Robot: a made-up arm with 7 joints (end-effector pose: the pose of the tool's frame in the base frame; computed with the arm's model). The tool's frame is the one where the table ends. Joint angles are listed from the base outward.
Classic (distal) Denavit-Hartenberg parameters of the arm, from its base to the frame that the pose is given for. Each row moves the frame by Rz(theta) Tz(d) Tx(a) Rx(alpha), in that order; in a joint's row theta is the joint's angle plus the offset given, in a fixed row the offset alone. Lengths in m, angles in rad.
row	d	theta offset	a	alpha
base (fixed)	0	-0.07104	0	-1.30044
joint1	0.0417	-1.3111	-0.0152	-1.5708
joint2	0	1.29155	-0.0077	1.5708
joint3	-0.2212	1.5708	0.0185	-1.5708
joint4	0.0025	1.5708	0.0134	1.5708
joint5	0.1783	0	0	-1.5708
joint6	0	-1.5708	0.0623	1.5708
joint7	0	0	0	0
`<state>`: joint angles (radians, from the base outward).
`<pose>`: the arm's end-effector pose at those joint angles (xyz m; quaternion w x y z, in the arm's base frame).
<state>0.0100 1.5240 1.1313 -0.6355 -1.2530 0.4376 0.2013</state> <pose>0.1586 0.1530 0.1539 0.9226 0.2619 -0.2791 -0.0486</pose>
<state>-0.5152 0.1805 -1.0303 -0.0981 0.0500 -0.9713 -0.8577</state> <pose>0.1441 -0.1322 -0.1622 0.3847 0.0792 -0.5085 -0.7663</pose>
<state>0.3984 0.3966 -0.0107 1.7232 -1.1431 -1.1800 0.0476</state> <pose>-0.2448 0.2559 -0.2842 0.6873 0.2774 0.3573 0.5683</pose>
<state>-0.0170 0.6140 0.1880 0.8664 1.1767 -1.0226 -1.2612</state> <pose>0.0897 0.2542 -0.3463 0.3224 0.3330 0.4437 -0.7670</pose>
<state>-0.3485 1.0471 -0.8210 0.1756 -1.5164 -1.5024 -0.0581</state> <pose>0.2193 0.2044 -0.1999 0.9201 -0.1692 -0.3527 0.0194</pose>
